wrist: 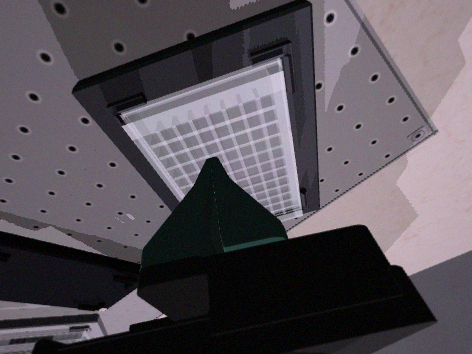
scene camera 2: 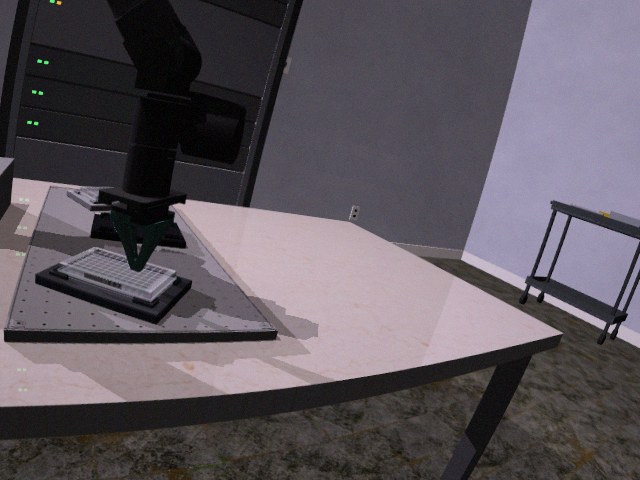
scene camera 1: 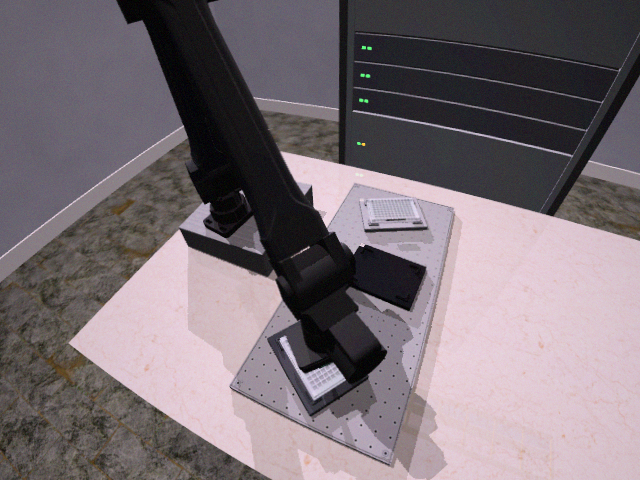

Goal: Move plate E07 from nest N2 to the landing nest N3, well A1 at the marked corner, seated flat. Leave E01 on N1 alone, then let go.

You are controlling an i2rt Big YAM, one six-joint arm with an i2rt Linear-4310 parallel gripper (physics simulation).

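Observation:
My gripper (scene camera 2: 136, 268) (wrist: 213, 164) is shut and empty, its green fingertips together over the top of a clear-white well plate (scene camera 1: 325, 381) (scene camera 2: 98, 268) (wrist: 270, 127). I cannot tell whether the tips touch it. In scene camera 1 the arm hides the fingers. This plate looks flat between the corner brackets of the front dark nest (scene camera 1: 317, 406) (scene camera 2: 98, 300) (wrist: 165, 76). The middle black nest (scene camera 1: 387, 279) (wrist: 45, 275) holds no plate. Another plate (scene camera 1: 392, 209) sits on the far light-grey nest (scene camera 1: 398, 226). Plate labels and the A1 mark are unreadable.
The nests stand on a perforated grey board (scene camera 1: 372, 431) (scene camera 2: 232, 320) (wrist: 95, 165). The arm's grey base block (scene camera 1: 222, 254) is left of the board. A dark server rack (scene camera 1: 345, 103) stands behind the table, and a cart (scene camera 2: 573, 300) stands at the far right.

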